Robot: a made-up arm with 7 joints.
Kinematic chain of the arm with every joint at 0, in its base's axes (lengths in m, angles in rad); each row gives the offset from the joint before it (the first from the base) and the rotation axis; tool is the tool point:
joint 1: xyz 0 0 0.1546 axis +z
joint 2: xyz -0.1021 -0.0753 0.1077 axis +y
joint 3: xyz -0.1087 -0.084 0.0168 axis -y
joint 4: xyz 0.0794 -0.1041 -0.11 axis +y
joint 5: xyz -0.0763 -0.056 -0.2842 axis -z
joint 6: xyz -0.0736 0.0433 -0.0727 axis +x
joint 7: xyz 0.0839 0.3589 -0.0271 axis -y
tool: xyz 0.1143 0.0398 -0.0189
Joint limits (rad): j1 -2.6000..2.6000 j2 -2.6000..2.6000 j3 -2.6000..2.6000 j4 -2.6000..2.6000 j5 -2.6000..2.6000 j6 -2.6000..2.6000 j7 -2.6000..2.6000
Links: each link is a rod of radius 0.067 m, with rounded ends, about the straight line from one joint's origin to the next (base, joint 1, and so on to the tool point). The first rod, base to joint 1, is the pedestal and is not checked.
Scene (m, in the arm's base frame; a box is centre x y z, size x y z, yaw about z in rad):
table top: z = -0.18
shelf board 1: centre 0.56 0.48 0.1 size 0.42 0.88 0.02 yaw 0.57
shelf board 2: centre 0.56 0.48 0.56 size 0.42 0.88 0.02 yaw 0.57
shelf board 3: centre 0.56 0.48 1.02 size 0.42 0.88 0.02 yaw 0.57
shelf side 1: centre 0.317 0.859 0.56 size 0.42 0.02 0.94 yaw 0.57
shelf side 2: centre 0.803 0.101 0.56 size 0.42 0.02 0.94 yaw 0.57
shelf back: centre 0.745 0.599 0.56 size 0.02 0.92 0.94 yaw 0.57
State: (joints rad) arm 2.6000 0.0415 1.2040 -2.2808 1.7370 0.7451 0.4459
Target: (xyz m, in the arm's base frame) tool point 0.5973 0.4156 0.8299
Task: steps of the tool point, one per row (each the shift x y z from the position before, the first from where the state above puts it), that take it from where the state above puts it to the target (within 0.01 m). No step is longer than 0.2 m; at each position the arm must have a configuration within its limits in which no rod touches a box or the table.
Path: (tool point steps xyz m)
1: -0.0478 -0.0598 0.0022
2: -0.0573 -0.0455 0.0045
3: -0.0619 -0.0285 0.0007
4: -0.0600 -0.0116 -0.0074
5: 0.0422 -0.0582 0.1084
6: 0.0152 -0.0058 0.1402
7: -0.0240 0.0530 0.1435
8: -0.0667 0.1066 0.1149
9: 0.1492 0.0648 0.0136
10: 0.1097 0.0749 -0.0091
11: 0.0666 0.0689 -0.0045

